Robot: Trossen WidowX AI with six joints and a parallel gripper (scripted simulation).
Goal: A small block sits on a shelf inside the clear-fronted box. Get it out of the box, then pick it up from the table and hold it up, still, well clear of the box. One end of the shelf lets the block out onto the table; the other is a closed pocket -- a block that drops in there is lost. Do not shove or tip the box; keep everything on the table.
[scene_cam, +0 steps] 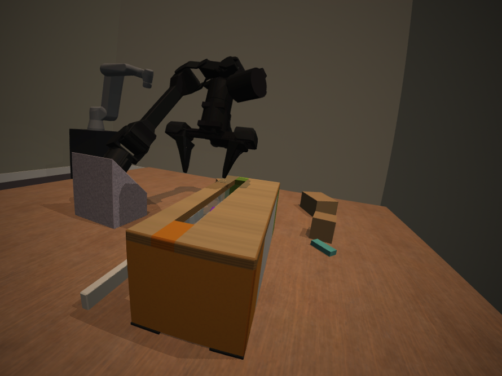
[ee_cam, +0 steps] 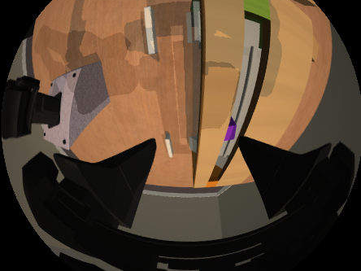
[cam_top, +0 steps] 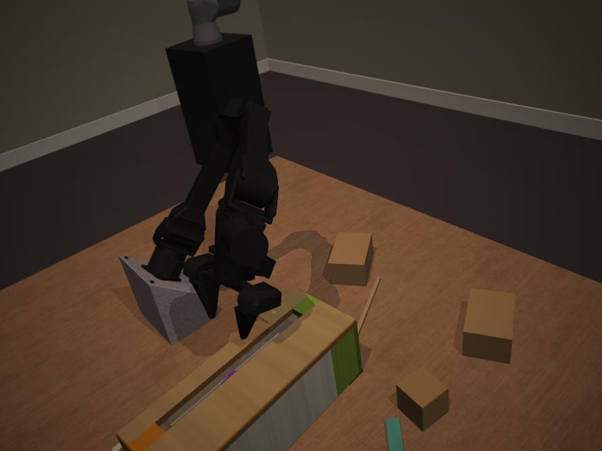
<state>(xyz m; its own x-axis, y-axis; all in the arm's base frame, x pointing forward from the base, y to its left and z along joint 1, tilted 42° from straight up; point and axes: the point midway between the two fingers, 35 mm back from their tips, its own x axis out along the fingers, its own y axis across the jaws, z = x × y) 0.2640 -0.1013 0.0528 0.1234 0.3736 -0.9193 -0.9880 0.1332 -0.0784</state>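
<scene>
My gripper tip is now 90 mm above the wooden-topped box, 40 mm short of it and 30 mm to the left of it. The rest, counted from my gripper tip: purple block: 70 mm below, 50 mm to the right, 50 mm ahead; thin stick: 300 mm to the left, 150 mm below, 70 mm ahead; teal strip: 270 mm ahead, 150 mm below, 70 mm to the left.
</scene>
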